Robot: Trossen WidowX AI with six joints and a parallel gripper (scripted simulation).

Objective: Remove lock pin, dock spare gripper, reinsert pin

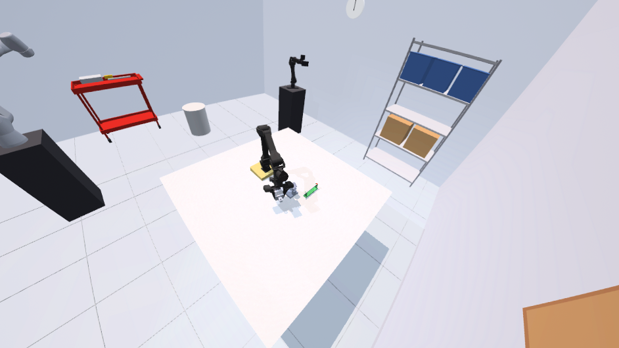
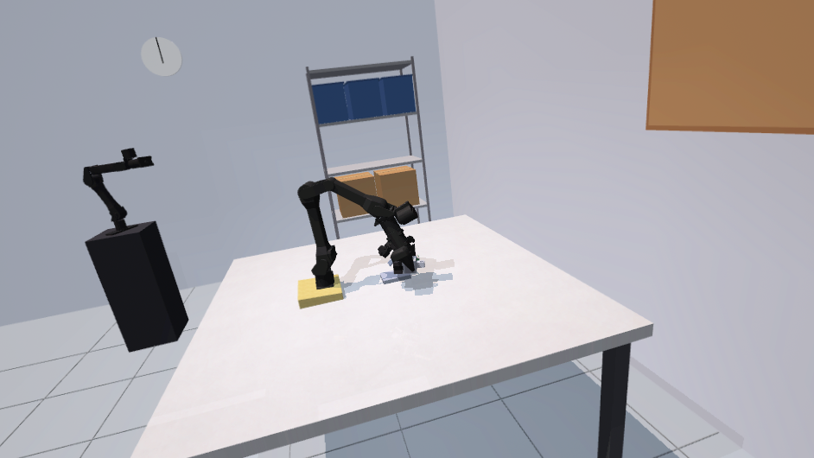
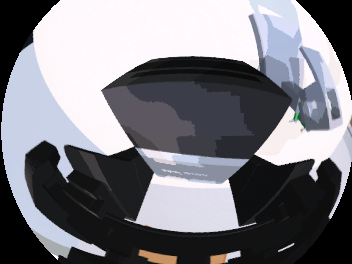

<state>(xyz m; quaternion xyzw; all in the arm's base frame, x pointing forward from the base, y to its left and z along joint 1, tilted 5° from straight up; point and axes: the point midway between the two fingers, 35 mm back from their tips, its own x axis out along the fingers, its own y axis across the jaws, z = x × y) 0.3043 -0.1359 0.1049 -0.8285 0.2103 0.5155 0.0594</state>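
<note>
Now: the grey mount 30 mm behind my gripper tip, 140 mm to the left of it and 30 mm below it. The rest, counted from my gripper tip: green cradle: 70 mm ahead, 260 mm to the left, 60 mm below; spare gripper: 20 mm behind, 10 mm to the left, 20 mm above.
</note>
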